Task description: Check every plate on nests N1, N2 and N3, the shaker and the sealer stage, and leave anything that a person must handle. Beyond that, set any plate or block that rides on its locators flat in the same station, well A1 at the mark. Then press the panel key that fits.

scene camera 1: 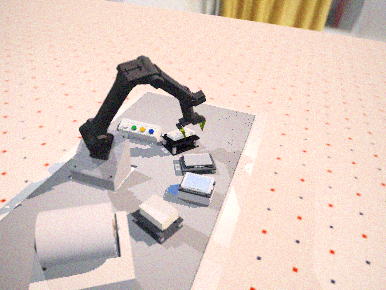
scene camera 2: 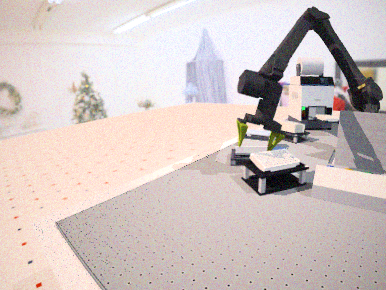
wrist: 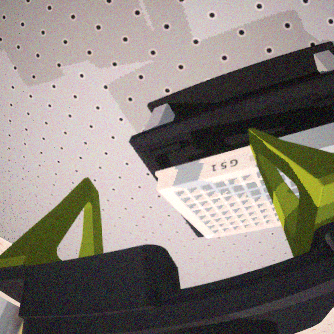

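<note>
My gripper is open and empty, its green fingers beside and above a white well plate. That plate is on a raised black nest; its side reads G51 in the wrist view. Whether it lies fully flat I cannot tell. A grey-topped plate is on a low dark nest beside it. A blue-topped plate is on a light grey station. A cream block is on a dark base. Which station is which I cannot tell.
The key panel, with green, yellow and blue keys, stands between the arm's base and the raised nest. A white machine with a large roll stands at the other end of the bench. A blue patch lies by the blue-topped plate's station.
</note>
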